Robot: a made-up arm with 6 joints.
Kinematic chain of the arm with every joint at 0, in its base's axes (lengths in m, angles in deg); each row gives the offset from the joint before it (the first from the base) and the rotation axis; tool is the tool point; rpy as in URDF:
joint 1: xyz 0 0 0.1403 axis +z
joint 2: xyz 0 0 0 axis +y
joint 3: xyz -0.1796 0 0.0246 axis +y
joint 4: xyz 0.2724 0 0.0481 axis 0.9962 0 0.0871
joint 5: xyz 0 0 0 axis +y
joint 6: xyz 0.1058 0 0.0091 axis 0.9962 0 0.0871
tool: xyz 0 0 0 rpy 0 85 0
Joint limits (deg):
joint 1: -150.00..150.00
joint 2: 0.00..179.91
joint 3: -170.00..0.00
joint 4: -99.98..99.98
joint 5: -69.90..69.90
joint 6: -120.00..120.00
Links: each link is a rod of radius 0.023 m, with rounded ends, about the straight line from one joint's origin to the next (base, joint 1, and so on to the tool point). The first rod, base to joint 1, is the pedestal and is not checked.
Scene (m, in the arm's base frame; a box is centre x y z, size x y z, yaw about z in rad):
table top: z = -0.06
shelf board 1: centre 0.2 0.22 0 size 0.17 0.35 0.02 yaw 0.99
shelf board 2: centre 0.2 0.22 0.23 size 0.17 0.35 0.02 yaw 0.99
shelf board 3: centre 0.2 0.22 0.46 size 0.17 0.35 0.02 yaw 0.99
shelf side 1: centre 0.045 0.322 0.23 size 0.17 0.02 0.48 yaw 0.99
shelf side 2: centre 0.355 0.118 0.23 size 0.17 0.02 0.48 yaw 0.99
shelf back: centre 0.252 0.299 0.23 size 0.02 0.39 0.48 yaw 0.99
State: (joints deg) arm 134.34 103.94 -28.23 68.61 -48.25 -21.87
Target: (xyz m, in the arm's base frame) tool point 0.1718 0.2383 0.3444
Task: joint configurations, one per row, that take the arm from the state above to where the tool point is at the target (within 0.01 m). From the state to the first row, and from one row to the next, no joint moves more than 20 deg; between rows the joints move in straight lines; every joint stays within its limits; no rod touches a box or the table.
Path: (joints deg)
1: 138.26 85.21 -21.61 76.45 -53.66 -23.02
2: 142.17 66.49 -15.00 84.30 -59.08 -24.18
3: 146.08 47.76 -8.38 92.14 -64.49 -25.33
4: 150.00 29.03 -1.76 99.98 -69.90 -26.48
5: 130.52 20.04 -6.09 84.80 -69.90 -24.95
6: 111.05 11.05 -10.41 69.61 -69.90 -23.41
7: 91.57 2.06 -14.73 54.43 -69.90 -21.87
8: 86.66 18.48 -25.39 58.00 -68.62 -21.87
9: 81.76 34.91 -36.04 61.57 -67.35 -21.87
10: 76.85 51.33 -46.70 65.15 -66.07 -21.87
11: 71.94 67.75 -57.35 68.72 -64.80 -21.87

